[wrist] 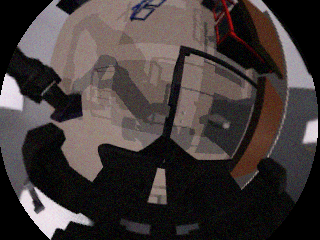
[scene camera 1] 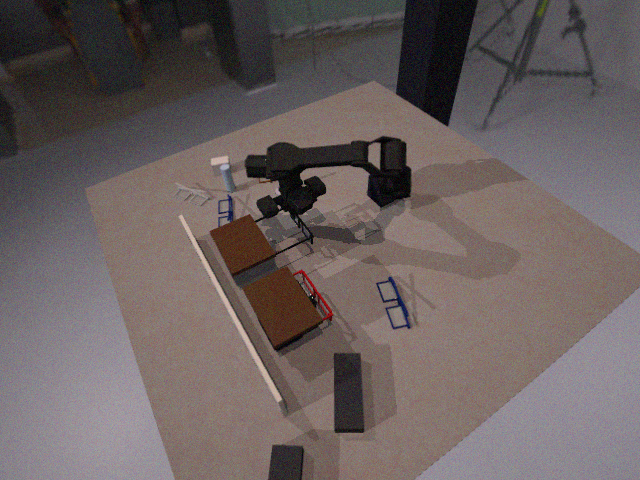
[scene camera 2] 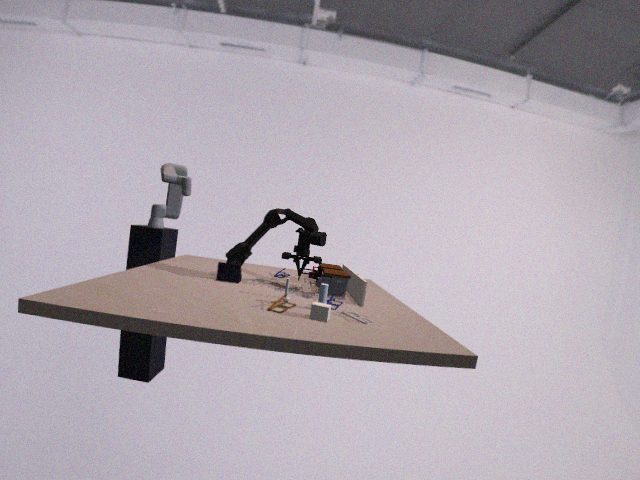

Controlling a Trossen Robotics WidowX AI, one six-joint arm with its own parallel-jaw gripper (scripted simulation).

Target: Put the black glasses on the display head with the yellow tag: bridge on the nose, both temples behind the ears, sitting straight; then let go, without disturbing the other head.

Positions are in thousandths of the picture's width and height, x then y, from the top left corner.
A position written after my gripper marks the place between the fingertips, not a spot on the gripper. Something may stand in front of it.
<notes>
I see my gripper (scene camera 1: 460,453) and a black glasses (wrist: 545,398).
My gripper also shows in the wrist view (wrist: 514,577).
</notes>
